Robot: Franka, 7 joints.
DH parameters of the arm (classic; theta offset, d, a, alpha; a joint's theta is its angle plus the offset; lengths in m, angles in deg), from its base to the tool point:
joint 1: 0 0.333 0 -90
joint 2: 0 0 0 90
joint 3: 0 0.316 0.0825 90
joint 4: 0 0 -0.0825 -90
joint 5: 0 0.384 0 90
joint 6: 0 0 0.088 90
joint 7: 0 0.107 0 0
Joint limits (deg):
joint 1: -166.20..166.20
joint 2: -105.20..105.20
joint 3: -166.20..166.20
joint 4: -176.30..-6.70
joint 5: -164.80..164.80
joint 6: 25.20..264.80
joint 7: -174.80..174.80
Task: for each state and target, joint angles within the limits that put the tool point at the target. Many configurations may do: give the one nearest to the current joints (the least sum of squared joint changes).
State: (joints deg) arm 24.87 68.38 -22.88 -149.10 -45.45 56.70 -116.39
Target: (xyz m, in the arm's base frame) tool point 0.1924 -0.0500 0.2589
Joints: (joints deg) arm 43.97 39.56 -29.46 -158.17 -42.44 26.06 -116.39
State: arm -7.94 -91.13 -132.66 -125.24 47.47 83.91 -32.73
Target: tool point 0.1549 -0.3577 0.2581
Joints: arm 16.13 -98.65 -114.16 -140.43 48.71 86.85 -32.73
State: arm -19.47 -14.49 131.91 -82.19 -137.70 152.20 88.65
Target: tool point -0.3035 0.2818 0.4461
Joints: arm -13.97 20.55 144.45 -134.77 -144.54 186.32 88.65
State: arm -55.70 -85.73 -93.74 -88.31 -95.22 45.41 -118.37
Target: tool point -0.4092 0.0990 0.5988
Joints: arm -77.29 -72.60 -45.49 -111.01 -80.60 25.20 -118.37
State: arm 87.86 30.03 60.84 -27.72 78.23 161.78 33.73
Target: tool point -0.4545 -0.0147 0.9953
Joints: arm 108.22 -1.79 81.09 -57.31 86.67 175.61 33.73
